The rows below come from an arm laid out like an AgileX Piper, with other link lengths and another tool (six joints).
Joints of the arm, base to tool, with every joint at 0 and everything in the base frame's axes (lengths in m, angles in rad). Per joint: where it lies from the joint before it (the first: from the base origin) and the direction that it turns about. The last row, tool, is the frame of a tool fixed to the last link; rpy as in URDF.
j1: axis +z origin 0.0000 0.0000 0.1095
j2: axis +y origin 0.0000 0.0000 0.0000
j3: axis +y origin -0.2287 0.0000 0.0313
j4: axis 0.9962 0 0.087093 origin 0.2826 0.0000 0.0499
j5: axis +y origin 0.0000 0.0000 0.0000
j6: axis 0.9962 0 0.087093 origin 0.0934 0.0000 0.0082
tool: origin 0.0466 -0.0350 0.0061 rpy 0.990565 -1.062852 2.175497
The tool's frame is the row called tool.
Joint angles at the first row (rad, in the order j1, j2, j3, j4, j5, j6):
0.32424 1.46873 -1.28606 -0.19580 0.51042 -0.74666
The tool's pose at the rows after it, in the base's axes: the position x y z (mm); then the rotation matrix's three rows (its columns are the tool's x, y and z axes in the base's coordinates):
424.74, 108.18, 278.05; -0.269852, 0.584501, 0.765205; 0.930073, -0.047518, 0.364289; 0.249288, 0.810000, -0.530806
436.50, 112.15, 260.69; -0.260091, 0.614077, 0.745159; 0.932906, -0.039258, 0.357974; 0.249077, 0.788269, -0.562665
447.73, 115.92, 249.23; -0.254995, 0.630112, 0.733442; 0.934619, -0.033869, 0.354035; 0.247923, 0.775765, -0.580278
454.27, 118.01, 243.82; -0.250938, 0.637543, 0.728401; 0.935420, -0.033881, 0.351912; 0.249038, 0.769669, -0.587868
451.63, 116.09, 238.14; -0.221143, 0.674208, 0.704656; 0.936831, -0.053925, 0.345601; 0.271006, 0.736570, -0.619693
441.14, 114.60, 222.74; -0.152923, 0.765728, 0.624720; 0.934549, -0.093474, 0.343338; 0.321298, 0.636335, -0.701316
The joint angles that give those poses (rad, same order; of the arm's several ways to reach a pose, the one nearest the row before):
0.32424 1.52234 -1.32644 -0.19304 0.50861 -0.74665
0.32423 1.58813 -1.35556 -0.19138 0.51050 -0.74667
0.32422 1.64809 -1.39390 -0.19135 0.51051 -0.74669
0.32425 1.68250 -1.42019 -0.19139 0.51229 -0.74434
0.32275 1.68416 -1.42426 -0.16831 0.55974 -0.73789
0.32274 1.68415 -1.42763 -0.09727 0.68518 -0.73620

